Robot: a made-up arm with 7 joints. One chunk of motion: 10 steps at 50 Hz.
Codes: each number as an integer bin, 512 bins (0 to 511) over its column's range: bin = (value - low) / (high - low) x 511, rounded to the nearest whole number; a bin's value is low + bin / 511 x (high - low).
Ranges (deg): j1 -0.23..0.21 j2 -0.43..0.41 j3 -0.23..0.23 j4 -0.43..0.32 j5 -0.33..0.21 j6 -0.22..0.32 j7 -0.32..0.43
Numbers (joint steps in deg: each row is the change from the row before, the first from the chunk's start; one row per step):
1: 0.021 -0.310 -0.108 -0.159 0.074 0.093 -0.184
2: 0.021 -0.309 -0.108 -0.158 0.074 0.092 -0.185
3: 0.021 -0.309 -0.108 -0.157 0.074 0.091 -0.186
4: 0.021 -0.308 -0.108 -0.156 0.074 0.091 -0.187
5: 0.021 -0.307 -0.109 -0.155 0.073 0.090 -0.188
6: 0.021 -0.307 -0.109 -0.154 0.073 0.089 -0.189
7: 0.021 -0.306 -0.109 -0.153 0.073 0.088 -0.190
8: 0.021 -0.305 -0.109 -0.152 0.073 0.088 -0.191
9: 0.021 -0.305 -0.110 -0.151 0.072 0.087 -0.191
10: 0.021 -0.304 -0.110 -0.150 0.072 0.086 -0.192
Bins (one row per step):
1: 292 73 136 185 382 296 93
2: 292 74 136 185 382 295 92
3: 292 74 136 186 382 294 91
4: 292 74 136 187 382 294 91
5: 292 75 134 187 381 293 90
6: 292 75 134 188 381 292 89
7: 292 75 134 189 381 291 89
8: 292 76 134 189 381 291 88
9: 292 76 133 190 380 291 88
10: 292 77 133 191 380 290 87

